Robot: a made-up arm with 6 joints.
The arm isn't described. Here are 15 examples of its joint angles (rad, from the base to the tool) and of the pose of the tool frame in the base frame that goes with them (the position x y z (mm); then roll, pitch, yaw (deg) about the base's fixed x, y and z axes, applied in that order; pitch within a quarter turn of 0, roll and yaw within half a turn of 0).
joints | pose
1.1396 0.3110 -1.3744 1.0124 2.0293 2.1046 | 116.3 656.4 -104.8 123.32 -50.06 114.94
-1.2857 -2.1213 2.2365 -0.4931 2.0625 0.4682 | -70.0 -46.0 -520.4 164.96 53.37 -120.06
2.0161 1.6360 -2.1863 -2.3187 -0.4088 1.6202 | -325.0 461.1 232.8 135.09 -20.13 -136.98
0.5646 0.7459 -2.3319 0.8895 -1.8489 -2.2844 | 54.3 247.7 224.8 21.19 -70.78 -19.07
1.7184 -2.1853 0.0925 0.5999 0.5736 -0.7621 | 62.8 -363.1 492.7 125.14 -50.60 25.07
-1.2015 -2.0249 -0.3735 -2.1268 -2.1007 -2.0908 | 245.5 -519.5 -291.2 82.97 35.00 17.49
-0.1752 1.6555 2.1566 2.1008 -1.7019 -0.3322 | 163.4 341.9 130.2 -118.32 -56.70 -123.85
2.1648 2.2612 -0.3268 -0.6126 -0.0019 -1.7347 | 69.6 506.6 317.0 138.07 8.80 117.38
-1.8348 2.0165 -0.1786 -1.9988 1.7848 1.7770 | 544.3 375.7 220.8 40.52 -4.24 12.54
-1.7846 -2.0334 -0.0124 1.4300 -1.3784 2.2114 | -26.4 -169.8 60.2 73.95 -19.24 -159.54
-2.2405 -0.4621 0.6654 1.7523 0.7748 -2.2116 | -244.8 -50.0 758.2 -78.17 1.00 90.26
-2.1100 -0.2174 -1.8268 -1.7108 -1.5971 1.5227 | -207.4 -223.1 707.4 40.86 3.48 -74.12
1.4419 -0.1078 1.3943 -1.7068 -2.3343 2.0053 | -36.0 -139.1 -528.1 153.92 42.44 43.75
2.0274 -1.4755 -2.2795 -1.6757 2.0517 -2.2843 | -216.0 -86.2 67.1 117.10 -30.08 161.67
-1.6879 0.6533 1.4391 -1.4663 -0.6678 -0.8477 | 85.2 479.5 656.7 -89.86 -55.38 9.58
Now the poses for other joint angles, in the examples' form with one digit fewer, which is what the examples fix.
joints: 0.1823 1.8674 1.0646 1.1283 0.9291 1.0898
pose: -249 885 -63 -81.2 15.2 62.6
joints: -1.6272 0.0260 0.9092 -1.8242 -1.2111 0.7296
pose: 151 257 698 -9.3 25.4 79.5
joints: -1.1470 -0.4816 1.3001 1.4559 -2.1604 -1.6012
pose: 331 -342 101 158.0 0.7 -70.3
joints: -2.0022 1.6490 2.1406 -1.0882 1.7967 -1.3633
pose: 121 264 330 54.4 15.4 -8.9
